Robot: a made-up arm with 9 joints. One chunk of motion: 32 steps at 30 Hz.
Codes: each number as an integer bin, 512 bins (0 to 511) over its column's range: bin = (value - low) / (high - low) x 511, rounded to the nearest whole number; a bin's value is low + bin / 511 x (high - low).
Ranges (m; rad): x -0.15..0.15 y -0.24..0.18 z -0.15..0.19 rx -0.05..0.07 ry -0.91..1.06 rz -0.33..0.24
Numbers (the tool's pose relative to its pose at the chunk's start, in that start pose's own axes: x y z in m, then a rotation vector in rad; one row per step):
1: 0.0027 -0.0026 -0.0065 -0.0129 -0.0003 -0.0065
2: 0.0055 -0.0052 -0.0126 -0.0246 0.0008 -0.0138
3: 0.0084 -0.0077 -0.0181 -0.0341 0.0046 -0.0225
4: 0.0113 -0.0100 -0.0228 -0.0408 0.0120 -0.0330
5: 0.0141 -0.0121 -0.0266 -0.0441 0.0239 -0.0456
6: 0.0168 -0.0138 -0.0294 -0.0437 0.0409 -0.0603
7: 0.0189 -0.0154 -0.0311 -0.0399 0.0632 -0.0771
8: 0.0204 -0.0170 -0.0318 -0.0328 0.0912 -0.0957
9: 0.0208 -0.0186 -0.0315 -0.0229 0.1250 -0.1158
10: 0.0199 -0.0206 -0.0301 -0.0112 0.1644 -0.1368
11: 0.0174 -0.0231 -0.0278 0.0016 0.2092 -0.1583
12: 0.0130 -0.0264 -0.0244 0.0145 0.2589 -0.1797
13: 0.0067 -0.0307 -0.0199 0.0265 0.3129 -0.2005
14: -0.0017 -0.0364 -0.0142 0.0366 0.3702 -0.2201
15: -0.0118 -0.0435 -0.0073 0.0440 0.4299 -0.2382
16: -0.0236 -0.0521 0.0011 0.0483 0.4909 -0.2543
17: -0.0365 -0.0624 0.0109 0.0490 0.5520 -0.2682
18: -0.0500 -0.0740 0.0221 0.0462 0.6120 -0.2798
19: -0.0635 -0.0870 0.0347 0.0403 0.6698 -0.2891
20: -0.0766 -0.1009 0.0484 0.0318 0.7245 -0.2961
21: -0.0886 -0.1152 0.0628 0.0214 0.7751 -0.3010
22: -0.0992 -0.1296 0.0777 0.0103 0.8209 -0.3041
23: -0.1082 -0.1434 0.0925 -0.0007 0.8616 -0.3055
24: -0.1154 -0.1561 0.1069 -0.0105 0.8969 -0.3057
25: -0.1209 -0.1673 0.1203 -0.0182 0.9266 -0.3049
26: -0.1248 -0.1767 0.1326 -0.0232 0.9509 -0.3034
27: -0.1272 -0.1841 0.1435 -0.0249 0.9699 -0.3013
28: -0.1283 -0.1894 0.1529 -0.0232 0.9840 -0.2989
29: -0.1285 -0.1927 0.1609 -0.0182 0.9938 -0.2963
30: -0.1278 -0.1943 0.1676 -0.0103 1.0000 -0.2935
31: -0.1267 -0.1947 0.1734 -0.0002 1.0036 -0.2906
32: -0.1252 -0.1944 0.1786 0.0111 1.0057 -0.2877
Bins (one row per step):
1: 260 289 216 158 236 290
2: 265 286 207 108 236 283
3: 270 283 198 68 237 276
4: 275 280 191 39 239 266
5: 280 277 185 25 242 255
6: 284 275 181 27 247 242
7: 288 273 179 43 252 227
8: 290 271 178 73 260 210
9: 291 269 178 115 268 192
10: 289 267 180 165 279 173
11: 285 264 184 220 290 154
12: 278 260 189 275 303 135
13: 267 255 196 326 317 116
14: 253 248 204 369 332 99
15: 235 239 214 400 348 82
16: 215 229 227 419 363 68
17: 193 216 242 422 379 55
18: 170 202 259 410 395 45
19: 147 186 278 385 410 37
20: 125 169 298 348 424 30
21: 105 152 320 304 437 26
22: 87 134 342 257 449 23
23: 71 118 364 210 460 22
24: 59 102 386 168 469 22
25: 50 88 406 135 476 23
26: 43 77 425 114 483 24
27: 39 68 441 107 488 26
28: 37 62 455 114 491 28
29: 37 58 467 135 494 30
30: 38 56 477 169 495 33
31: 40 55 486 212 496 35
32: 42 55 494 260 497 38

